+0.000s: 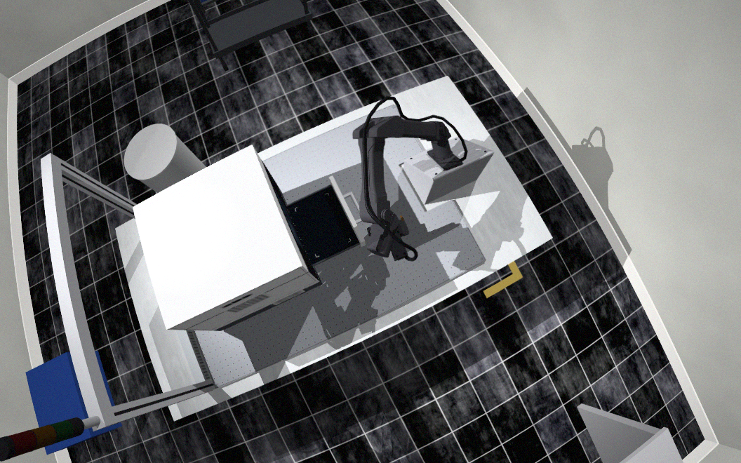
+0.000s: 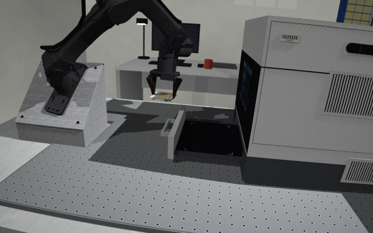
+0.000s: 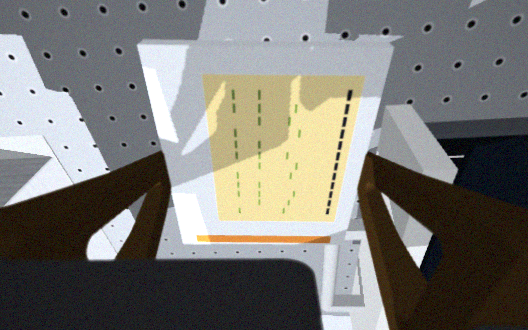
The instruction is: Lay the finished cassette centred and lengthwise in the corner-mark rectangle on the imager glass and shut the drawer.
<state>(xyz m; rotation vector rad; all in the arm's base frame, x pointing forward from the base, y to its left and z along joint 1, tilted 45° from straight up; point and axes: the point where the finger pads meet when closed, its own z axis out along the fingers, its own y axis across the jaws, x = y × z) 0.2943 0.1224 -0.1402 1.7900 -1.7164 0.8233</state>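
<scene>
The drawer lies 210 mm ahead of my hand, 140 mm to the right of it and 70 mm below it. The rest, counted from my hand: finished cassette right at my hand; frame rail 870 mm ahead, 470 mm above, 70 mm to the right.
</scene>
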